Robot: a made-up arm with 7 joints. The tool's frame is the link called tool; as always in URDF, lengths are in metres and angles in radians. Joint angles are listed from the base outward.
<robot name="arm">
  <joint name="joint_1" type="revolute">
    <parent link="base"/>
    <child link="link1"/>
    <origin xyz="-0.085 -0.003 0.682"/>
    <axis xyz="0 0 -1"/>
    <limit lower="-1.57" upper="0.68"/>
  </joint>
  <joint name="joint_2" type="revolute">
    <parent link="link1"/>
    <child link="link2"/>
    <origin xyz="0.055 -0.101 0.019"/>
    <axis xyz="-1 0 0"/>
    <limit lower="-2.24" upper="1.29"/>
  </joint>
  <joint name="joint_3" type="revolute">
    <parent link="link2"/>
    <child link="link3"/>
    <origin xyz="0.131 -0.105 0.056"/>
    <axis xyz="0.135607 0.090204 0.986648"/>
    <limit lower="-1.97" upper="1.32"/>
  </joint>
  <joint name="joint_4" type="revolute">
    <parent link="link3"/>
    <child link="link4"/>
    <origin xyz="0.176 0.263 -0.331"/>
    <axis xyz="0 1 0"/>
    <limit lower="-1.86" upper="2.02"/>
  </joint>
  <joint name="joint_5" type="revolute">
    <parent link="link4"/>
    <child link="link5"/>
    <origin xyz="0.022 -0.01 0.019"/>
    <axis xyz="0 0 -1"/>
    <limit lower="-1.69" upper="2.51"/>
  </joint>
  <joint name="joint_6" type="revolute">
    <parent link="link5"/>
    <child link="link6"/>
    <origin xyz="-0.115 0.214 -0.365"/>
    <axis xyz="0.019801 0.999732 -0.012"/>
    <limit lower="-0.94" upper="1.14"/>
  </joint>
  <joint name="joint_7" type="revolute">
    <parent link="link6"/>
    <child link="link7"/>
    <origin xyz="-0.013 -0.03 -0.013"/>
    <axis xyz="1 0 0"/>
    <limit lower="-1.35" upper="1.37"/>
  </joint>
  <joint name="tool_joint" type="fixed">
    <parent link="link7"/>
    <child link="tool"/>
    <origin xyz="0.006 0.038 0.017" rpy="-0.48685 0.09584 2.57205"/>
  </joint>
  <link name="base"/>
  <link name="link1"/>
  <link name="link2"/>
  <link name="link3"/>
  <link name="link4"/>
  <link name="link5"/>
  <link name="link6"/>
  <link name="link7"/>
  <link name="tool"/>
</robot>
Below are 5 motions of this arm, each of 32 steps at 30 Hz.
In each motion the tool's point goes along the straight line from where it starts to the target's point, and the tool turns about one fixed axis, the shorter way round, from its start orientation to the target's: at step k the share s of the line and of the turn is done. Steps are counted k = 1, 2, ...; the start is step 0. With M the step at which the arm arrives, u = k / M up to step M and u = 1 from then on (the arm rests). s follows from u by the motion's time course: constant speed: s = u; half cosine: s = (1 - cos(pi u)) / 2; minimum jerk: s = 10 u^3 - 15 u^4 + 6 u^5.
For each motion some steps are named. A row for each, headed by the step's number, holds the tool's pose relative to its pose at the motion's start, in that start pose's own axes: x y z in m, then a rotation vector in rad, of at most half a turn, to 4 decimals.
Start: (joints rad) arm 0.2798 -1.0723 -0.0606 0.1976 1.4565 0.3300 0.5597
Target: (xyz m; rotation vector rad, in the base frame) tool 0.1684 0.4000 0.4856 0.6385 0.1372 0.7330
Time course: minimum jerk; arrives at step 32
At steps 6, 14, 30, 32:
6: -0.0167 0.0038 0.0133 0.0245 0.0564 0.0092
14: -0.1311 0.0296 0.1050 0.1927 0.4444 0.0723
30: -0.3407 0.0770 0.2729 0.5006 1.1546 0.1878
32: -0.3415 0.0772 0.2735 0.5017 1.1572 0.1882

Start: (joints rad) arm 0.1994 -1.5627 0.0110 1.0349 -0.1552 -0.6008 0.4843
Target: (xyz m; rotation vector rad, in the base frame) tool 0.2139 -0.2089 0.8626 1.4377 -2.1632 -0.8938
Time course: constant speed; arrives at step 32
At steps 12, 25, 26, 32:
12: -0.0398 -0.1338 0.1393 -0.4100 -0.1230 -0.2961
25: -0.0830 -0.2788 0.2901 -0.8542 -0.2563 -0.6170
26: -0.0863 -0.2900 0.3017 -0.8884 -0.2666 -0.6416
32: -0.1062 -0.3569 0.3713 -1.0934 -0.3281 -0.7897

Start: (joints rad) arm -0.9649 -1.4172 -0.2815 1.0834 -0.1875 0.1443 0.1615
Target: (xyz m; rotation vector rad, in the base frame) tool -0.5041 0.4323 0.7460 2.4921 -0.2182 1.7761
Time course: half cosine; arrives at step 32
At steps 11, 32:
11: -0.1030 0.0253 -0.0149 -0.0253 0.0905 -0.1525
32: -0.3895 0.0957 -0.0563 -0.0959 0.3426 -0.5770

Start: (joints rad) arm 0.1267 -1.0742 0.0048 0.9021 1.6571 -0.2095 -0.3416
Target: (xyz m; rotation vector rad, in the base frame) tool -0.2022 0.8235 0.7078 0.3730 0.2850 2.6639
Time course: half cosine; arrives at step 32
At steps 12, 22, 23, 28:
12: 0.0651 0.1163 -0.0817 -0.0330 0.1949 0.3016
22: 0.1640 0.2929 -0.2058 -0.0833 0.4911 0.7600
23: 0.1723 0.3078 -0.2162 -0.0875 0.5160 0.7985
28: 0.2028 0.3623 -0.2545 -0.1030 0.6074 0.9400

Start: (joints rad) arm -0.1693 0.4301 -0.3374 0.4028 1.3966 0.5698 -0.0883
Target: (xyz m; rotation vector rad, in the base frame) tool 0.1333 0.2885 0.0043 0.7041 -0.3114 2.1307
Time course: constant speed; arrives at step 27
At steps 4, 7, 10, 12, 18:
4: 0.0141 0.0830 0.0104 0.0647 -0.1053 0.1896
7: 0.0247 0.1453 0.0182 0.1132 -0.1843 0.3318
10: 0.0353 0.2075 0.0260 0.1617 -0.2633 0.4741
12: 0.0423 0.2490 0.0312 0.1941 -0.3160 0.5689
18: 0.0635 0.3736 0.0468 0.2911 -0.4739 0.8533

